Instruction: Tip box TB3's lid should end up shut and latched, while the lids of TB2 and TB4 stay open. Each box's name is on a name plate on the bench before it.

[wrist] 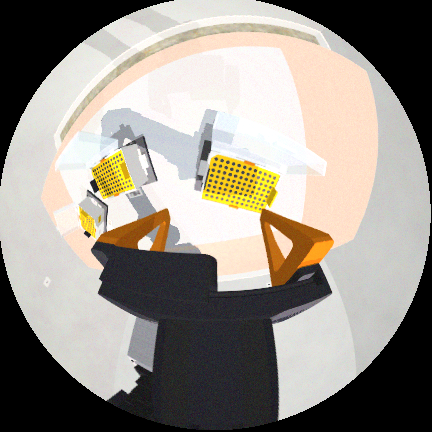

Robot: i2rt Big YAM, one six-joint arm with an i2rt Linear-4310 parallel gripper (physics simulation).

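A tip box with a yellow perforated rack stands right of centre; its see-through lid is open along its far side. A second yellow-racked tip box stands at the left, and its see-through lid is open on the far left side. A third, smaller-looking tip box stands at the lower left; a pale shape beside it may be its open lid. A small name plate lies by the second box; its letters are too small to read, so I cannot tell which box is TB3. My gripper is open and empty, nearer the camera than the boxes.
The boxes stand on a white mat on a peach-coloured bench top. Grey arm shadows fall across the mat between the boxes. The bench's pale edge curves along the top left. A grey metal block shows at the lower left beside the gripper's black body.
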